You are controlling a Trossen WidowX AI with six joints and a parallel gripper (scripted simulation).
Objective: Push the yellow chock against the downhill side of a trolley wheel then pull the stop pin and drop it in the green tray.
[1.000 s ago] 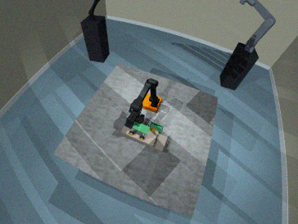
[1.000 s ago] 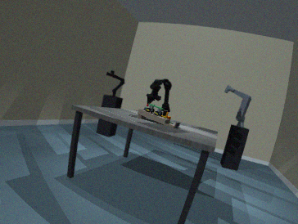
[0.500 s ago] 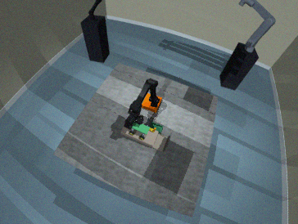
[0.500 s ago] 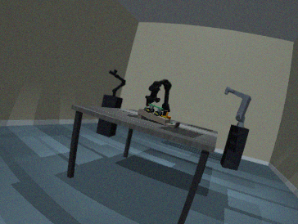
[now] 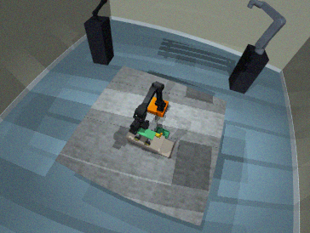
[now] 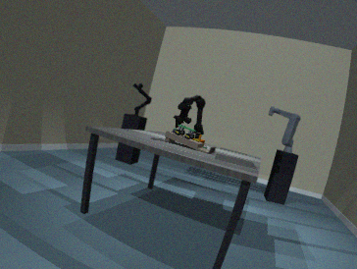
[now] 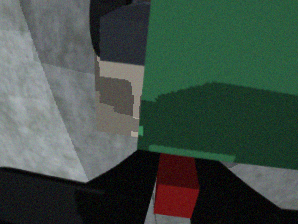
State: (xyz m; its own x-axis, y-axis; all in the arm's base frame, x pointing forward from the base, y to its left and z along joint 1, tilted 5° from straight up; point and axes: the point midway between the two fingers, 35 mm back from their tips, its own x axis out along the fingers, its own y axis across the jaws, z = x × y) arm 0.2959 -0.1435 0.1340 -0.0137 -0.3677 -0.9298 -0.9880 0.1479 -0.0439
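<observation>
My gripper tip is now 1 cm past the yellow chock, 20 cm to the right of it and 5 cm above it. Also, from my gripper tip: beige ramp (4 cm ahead, 10 cm to the left, 8 cm below); then stop pin (right at my gripper tip); then green trolley (3 cm ahead, 10 cm to the left, 2 cm below).
</observation>
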